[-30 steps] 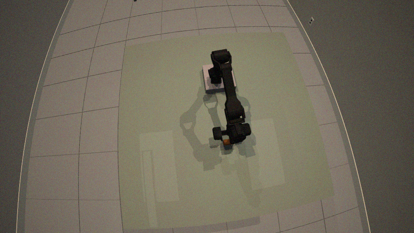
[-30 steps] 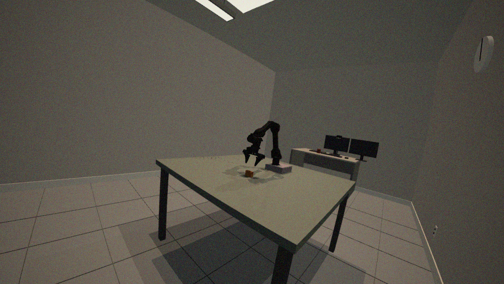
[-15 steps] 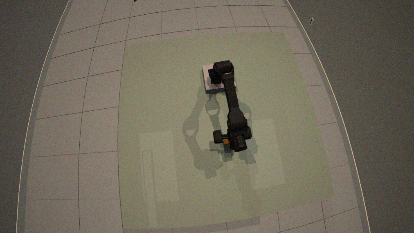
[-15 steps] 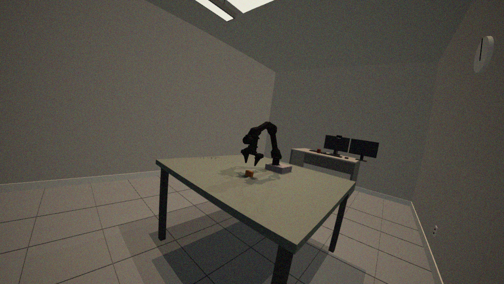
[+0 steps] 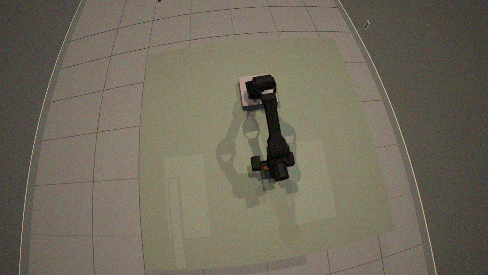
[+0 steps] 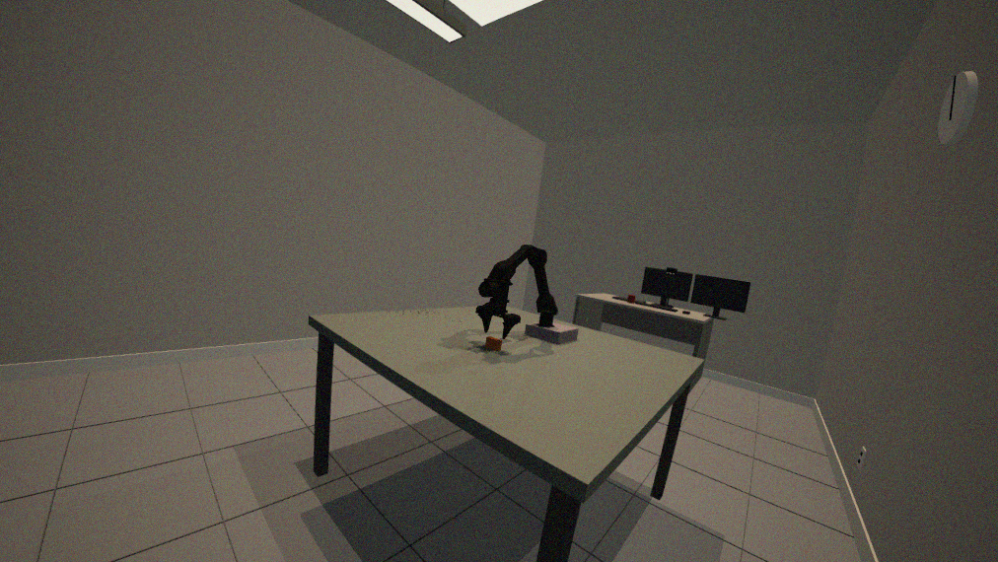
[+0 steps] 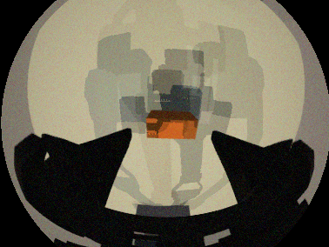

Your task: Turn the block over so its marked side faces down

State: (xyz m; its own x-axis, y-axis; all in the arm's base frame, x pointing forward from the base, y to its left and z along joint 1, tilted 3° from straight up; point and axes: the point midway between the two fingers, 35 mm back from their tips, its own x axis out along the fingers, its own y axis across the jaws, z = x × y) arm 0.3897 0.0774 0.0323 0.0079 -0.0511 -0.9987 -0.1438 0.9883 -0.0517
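Right now the block is 10 mm behind my gripper tip and 30 mm below it.
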